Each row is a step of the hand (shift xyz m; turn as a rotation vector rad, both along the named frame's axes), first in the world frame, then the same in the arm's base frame.
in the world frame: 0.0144 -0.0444 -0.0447 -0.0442 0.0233 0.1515
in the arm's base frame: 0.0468 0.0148 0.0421 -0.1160 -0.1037 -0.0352
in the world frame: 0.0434 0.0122 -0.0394 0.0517 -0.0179 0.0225
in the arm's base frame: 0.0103 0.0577 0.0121 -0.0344 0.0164 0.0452
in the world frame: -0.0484 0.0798 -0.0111 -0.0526 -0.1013 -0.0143
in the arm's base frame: 0.0019 0.0074 -0.0937 0.0697 -0.0747 0.0529
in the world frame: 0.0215 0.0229 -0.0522 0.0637 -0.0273 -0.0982
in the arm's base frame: 0.0265 0.0540 -0.0098 0.0646 0.0866 0.0526
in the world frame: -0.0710 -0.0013 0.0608 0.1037 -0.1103 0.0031
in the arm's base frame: -0.0203 -0.0841 -0.0354 -0.0079 0.0226 0.1495
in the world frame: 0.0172 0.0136 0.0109 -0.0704 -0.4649 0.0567
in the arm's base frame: -0.0212 0.0123 -0.0009 0.1451 -0.2884 0.3465
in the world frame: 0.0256 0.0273 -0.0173 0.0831 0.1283 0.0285
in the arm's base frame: -0.0059 0.0398 -0.0091 -0.1039 0.1006 -0.0571
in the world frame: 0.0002 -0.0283 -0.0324 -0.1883 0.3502 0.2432
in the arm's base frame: 0.0369 0.0052 0.0215 -0.2460 -0.1099 -0.3803
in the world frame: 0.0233 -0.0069 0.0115 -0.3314 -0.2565 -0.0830
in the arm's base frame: -0.0171 0.0072 0.0195 0.2994 -0.3041 0.0194
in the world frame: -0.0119 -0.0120 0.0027 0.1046 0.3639 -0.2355
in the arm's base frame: 0.0070 -0.0153 0.0033 0.0252 0.3652 -0.2546
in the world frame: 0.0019 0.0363 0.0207 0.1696 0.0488 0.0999
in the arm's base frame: -0.0308 0.0062 -0.0276 -0.1724 0.0874 0.0614
